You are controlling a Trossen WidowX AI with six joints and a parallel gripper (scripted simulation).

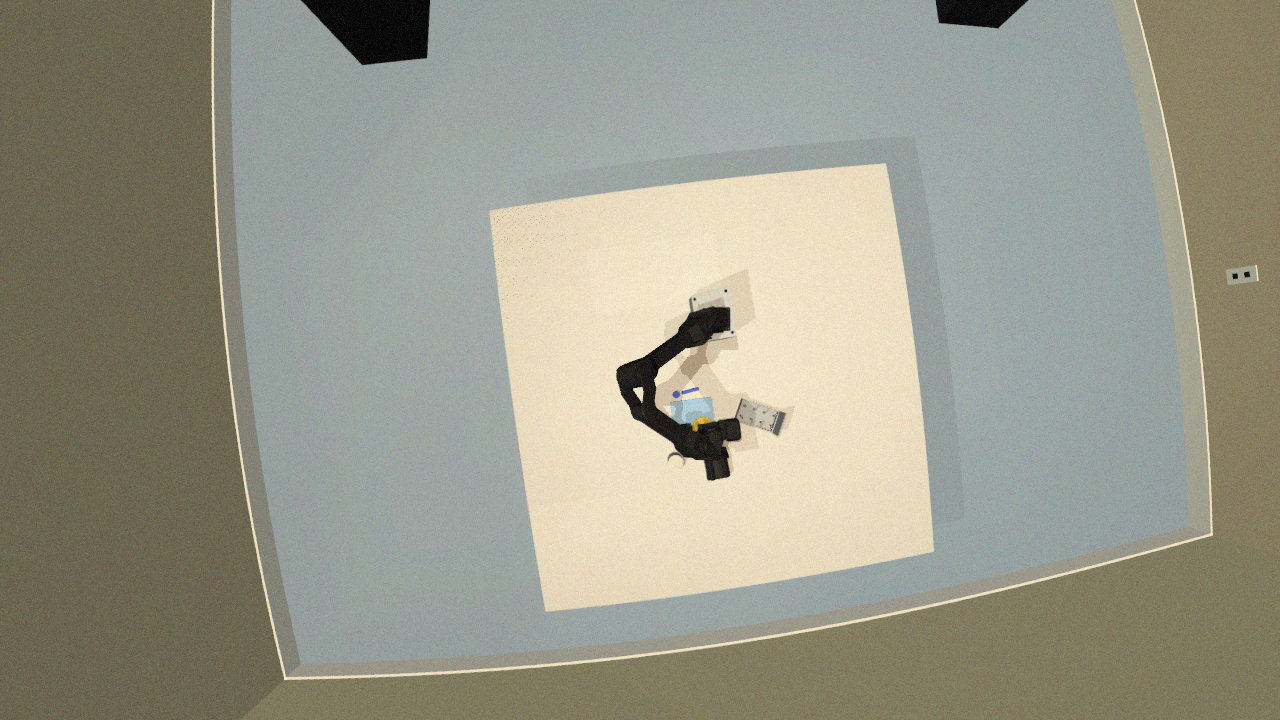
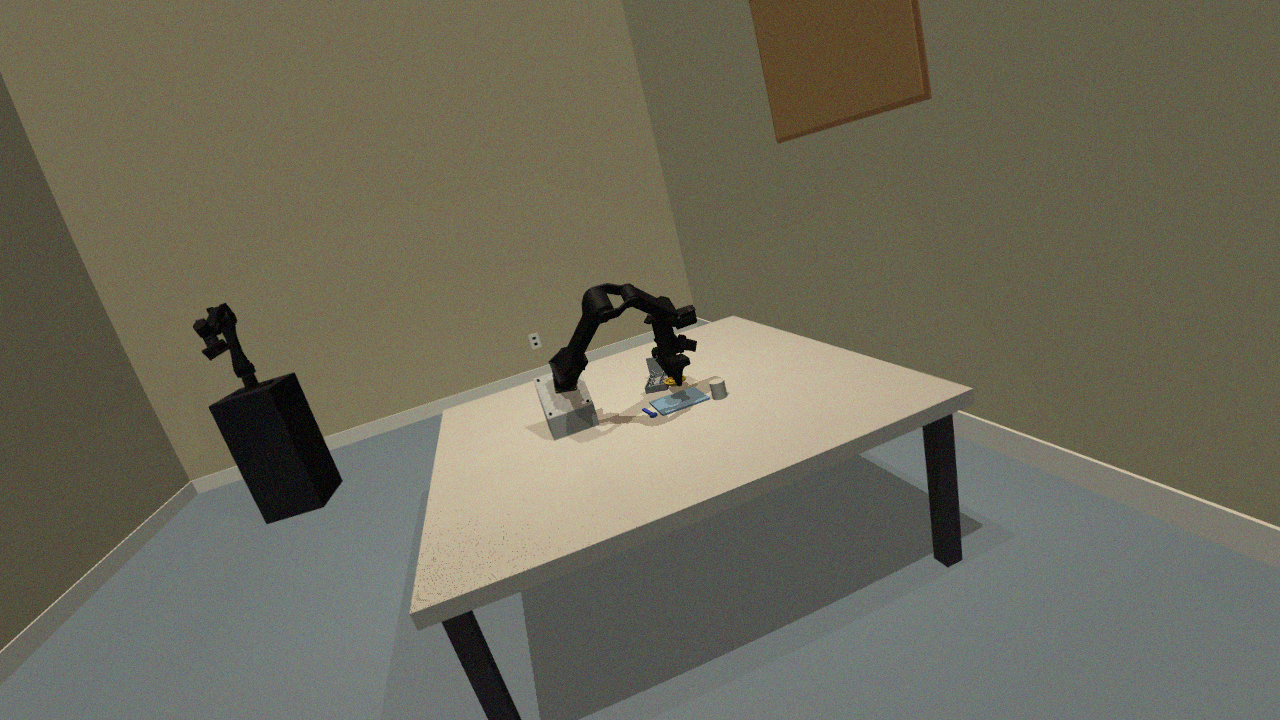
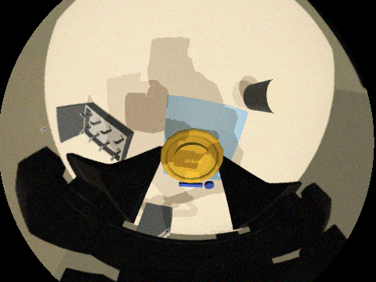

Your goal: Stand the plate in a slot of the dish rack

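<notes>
Right now my gripper tip is 50 mm above the light blue mat, 20 mm to the left of it and 10 mm past it. Also, from my gripper tip: yellow plate 10 mm above; white cup 100 mm ahead, 80 mm to the right, 30 mm below; blue utensil 100 mm behind, 50 mm to the right, 50 mm below.
</notes>
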